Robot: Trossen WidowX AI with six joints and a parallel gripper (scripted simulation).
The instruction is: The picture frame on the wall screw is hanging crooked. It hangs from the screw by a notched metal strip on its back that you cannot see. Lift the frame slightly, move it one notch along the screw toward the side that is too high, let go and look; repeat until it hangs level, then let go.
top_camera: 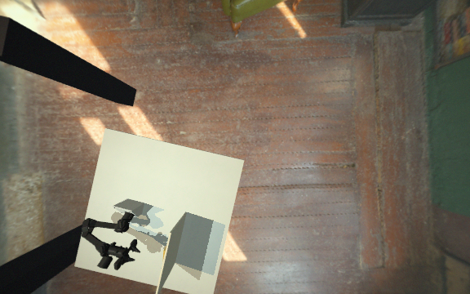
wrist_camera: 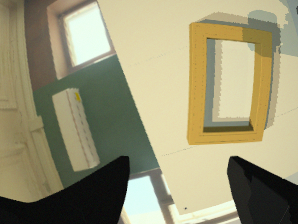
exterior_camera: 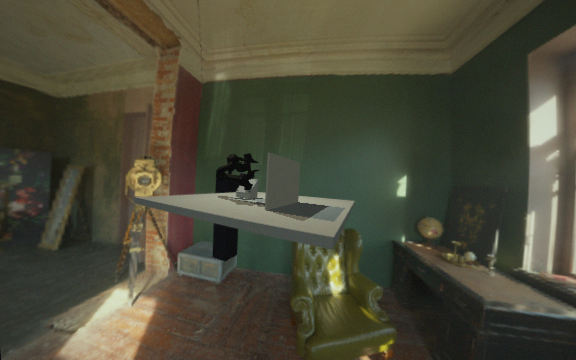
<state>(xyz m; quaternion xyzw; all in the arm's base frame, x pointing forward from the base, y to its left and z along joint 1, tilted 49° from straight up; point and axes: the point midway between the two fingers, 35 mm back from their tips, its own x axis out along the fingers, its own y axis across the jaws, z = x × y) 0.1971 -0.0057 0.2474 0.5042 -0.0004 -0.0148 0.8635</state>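
The yellow picture frame lies 20 cm ahead of my gripper tip, 2 cm to the left of it and 9 cm below it. The rest, counted from my gripper tip: cream wall panel 21 cm ahead, 2 cm to the left, 10 cm below.
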